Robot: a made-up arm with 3 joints. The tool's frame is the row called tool.
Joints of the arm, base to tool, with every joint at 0 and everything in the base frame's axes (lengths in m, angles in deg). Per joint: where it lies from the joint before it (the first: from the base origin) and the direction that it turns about. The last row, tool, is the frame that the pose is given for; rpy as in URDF.
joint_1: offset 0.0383 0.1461 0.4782 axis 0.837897 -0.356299 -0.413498
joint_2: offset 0.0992 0.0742 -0.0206 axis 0 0 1
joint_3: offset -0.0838 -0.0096 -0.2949 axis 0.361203 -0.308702 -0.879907
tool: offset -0.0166 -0.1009 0.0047 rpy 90 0 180
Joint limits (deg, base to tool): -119.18..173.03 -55..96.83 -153.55..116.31
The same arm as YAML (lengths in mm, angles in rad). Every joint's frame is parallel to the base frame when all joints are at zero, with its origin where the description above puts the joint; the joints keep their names.
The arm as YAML. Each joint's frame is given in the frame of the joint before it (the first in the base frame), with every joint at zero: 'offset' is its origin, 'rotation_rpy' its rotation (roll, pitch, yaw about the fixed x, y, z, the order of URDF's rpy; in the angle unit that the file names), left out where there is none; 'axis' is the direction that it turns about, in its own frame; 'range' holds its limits. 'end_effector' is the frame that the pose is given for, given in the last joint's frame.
length_unit: mm
angle_unit: rad
chain:
  - id: joint_1
    offset: [38.3, 146.1, 478.2]
    axis: [0.837897, -0.356299, -0.413498]
    range: [-2.0801, 3.0199]
  - id: joint_2
    offset: [99.2, 74.2, -20.6]
    axis: [0.0, 0.0, 1.0]
    range: [-0.9599, 1.69]
  - id: joint_3
    offset: [-83.8, -9.6, -294.9]
    axis: [0.361203, -0.308702, -0.879907]
    range: [-2.68, 2.03]
end_effector:
  offset: [-16.6, -100.9, 4.7]
  rotation_rpy: [1.5708, 0.0, 3.1416]

